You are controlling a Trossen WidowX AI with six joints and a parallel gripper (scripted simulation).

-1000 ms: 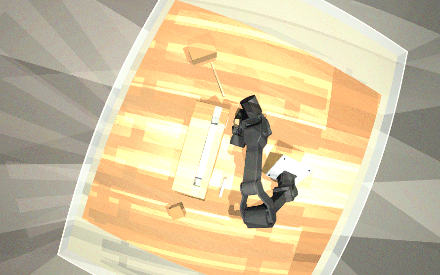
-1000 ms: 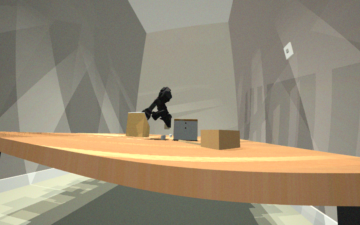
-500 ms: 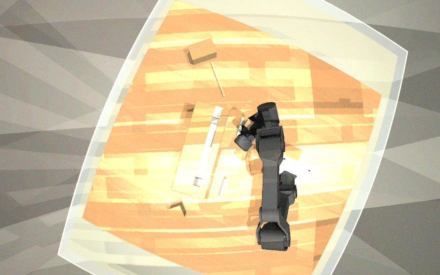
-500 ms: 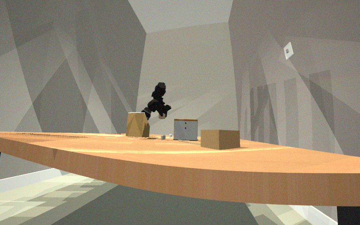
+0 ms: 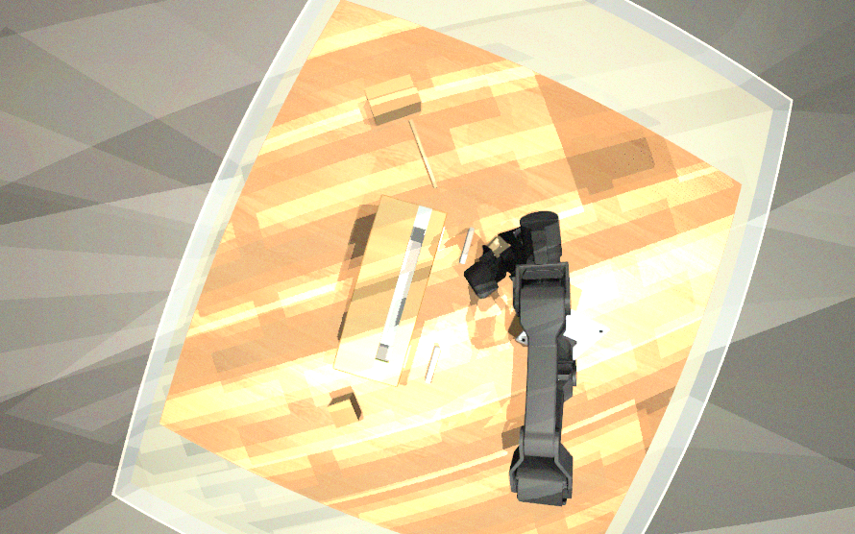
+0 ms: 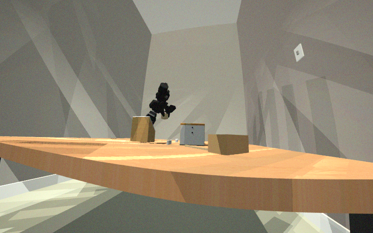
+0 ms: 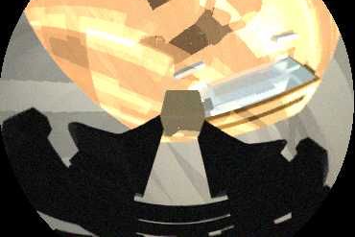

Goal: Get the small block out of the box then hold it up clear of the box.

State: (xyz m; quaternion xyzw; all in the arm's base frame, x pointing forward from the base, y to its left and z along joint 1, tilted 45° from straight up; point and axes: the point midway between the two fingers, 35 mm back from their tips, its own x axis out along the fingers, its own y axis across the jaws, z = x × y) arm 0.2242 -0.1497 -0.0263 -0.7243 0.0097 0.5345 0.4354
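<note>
The tan block is 2 cm behind my gripper tip and 1 cm to the left of it. Round my gripper tip: box: 11 cm ahead, 17 cm to the left, 11 cm below; thin stick: 22 cm ahead, 16 cm to the right, 17 cm below.
</note>
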